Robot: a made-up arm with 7 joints. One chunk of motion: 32 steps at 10 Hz.
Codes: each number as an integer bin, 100 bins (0 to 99) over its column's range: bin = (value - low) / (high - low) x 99, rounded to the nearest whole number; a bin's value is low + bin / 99 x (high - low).
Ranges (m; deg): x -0.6..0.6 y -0.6..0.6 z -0.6..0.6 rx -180..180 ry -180..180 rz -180..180
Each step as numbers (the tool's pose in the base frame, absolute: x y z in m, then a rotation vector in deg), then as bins.
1 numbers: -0.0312 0.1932 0.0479 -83.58 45.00 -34.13
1 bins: 47 65 53 27 62 40
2 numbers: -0.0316 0.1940 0.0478 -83.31 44.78 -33.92
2 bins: 47 66 53 27 62 40
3 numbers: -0.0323 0.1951 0.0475 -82.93 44.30 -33.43
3 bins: 47 66 53 27 62 40
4 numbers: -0.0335 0.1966 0.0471 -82.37 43.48 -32.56
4 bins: 47 66 53 27 61 41
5 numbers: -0.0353 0.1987 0.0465 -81.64 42.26 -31.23
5 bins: 47 66 53 27 61 41
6 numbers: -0.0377 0.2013 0.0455 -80.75 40.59 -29.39
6 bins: 46 66 53 27 61 41
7 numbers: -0.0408 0.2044 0.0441 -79.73 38.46 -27.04
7 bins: 46 66 53 28 60 42
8 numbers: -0.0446 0.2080 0.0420 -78.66 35.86 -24.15
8 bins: 46 67 53 28 59 43
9 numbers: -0.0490 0.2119 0.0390 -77.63 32.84 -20.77
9 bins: 45 67 53 28 59 44
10 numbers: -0.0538 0.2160 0.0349 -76.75 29.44 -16.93
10 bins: 45 67 52 28 58 45
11 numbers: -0.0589 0.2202 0.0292 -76.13 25.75 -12.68
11 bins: 45 68 52 29 57 46
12 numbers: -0.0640 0.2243 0.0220 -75.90 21.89 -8.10
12 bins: 44 68 51 29 56 47
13 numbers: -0.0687 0.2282 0.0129 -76.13 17.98 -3.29
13 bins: 44 68 51 29 54 49
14 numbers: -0.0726 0.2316 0.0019 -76.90 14.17 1.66
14 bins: 44 69 50 28 53 50
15 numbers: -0.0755 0.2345 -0.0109 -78.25 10.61 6.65
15 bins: 43 69 49 28 52 51
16 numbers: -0.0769 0.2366 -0.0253 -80.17 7.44 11.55
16 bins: 43 69 47 27 52 53
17 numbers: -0.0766 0.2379 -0.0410 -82.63 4.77 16.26
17 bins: 43 69 46 27 51 54
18 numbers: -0.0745 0.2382 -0.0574 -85.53 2.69 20.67
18 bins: 43 69 45 26 50 55
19 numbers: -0.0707 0.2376 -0.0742 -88.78 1.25 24.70
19 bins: 44 69 43 25 50 56
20 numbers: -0.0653 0.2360 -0.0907 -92.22 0.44 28.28
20 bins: 44 69 42 24 50 57
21 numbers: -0.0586 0.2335 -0.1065 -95.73 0.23 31.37
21 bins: 45 69 41 23 50 58
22 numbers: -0.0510 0.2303 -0.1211 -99.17 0.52 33.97
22 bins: 45 68 40 22 50 59
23 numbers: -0.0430 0.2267 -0.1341 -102.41 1.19 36.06
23 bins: 46 68 38 21 50 59
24 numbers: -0.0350 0.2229 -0.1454 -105.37 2.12 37.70
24 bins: 47 68 38 21 50 60
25 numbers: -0.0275 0.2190 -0.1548 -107.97 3.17 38.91
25 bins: 47 68 37 20 50 60
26 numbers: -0.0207 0.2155 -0.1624 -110.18 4.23 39.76
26 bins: 48 67 36 19 51 60
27 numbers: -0.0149 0.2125 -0.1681 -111.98 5.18 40.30
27 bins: 48 67 36 19 51 61
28 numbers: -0.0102 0.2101 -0.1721 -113.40 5.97 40.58
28 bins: 49 67 35 18 51 61
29 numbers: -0.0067 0.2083 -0.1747 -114.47 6.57 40.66
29 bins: 49 67 35 18 51 61
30 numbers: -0.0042 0.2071 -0.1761 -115.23 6.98 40.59
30 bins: 49 67 35 18 51 61
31 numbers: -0.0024 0.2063 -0.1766 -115.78 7.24 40.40
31 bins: 49 67 35 18 51 61
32 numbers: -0.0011 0.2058 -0.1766 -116.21 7.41 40.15
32 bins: 49 66 35 18 52 61
